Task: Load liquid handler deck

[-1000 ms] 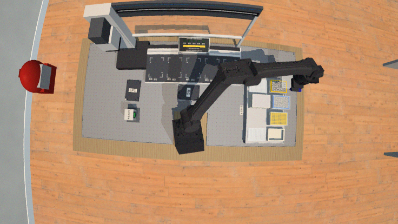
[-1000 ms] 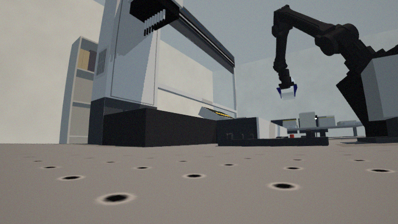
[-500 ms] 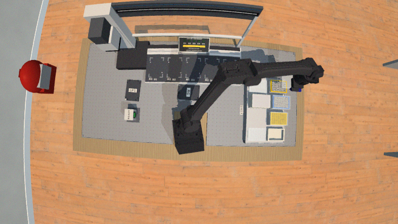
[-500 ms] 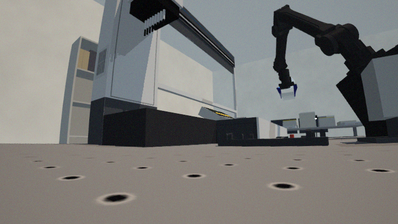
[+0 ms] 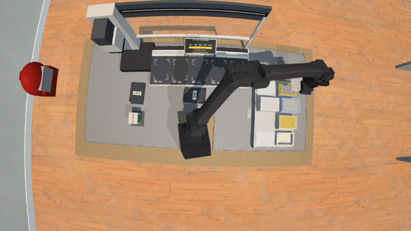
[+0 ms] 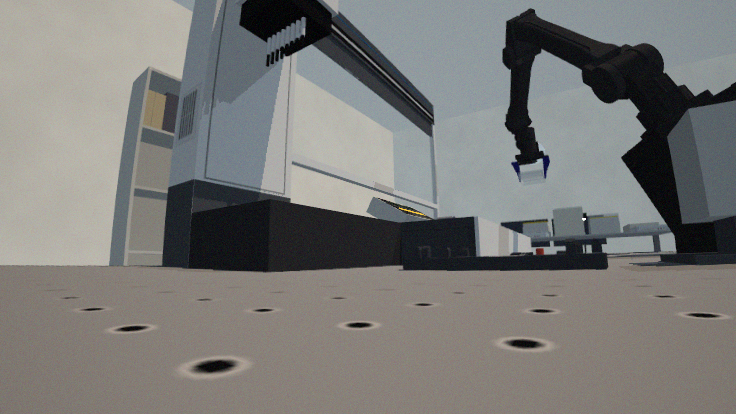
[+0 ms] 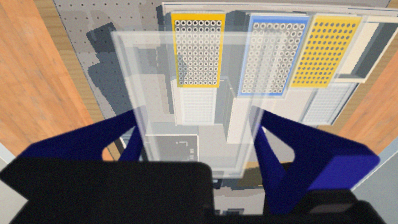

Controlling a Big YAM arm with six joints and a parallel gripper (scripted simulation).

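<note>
My hand is 10 mm below the clear tip rack cover. From my hand the other things lie so: clear plate lid 10 mm ahead, 130 mm to the left, 220 mm below; then white sealed block 100 mm behind, 140 mm to the left, 170 mm below; then yellow tip rack 10 mm to the left, 190 mm below.
</note>
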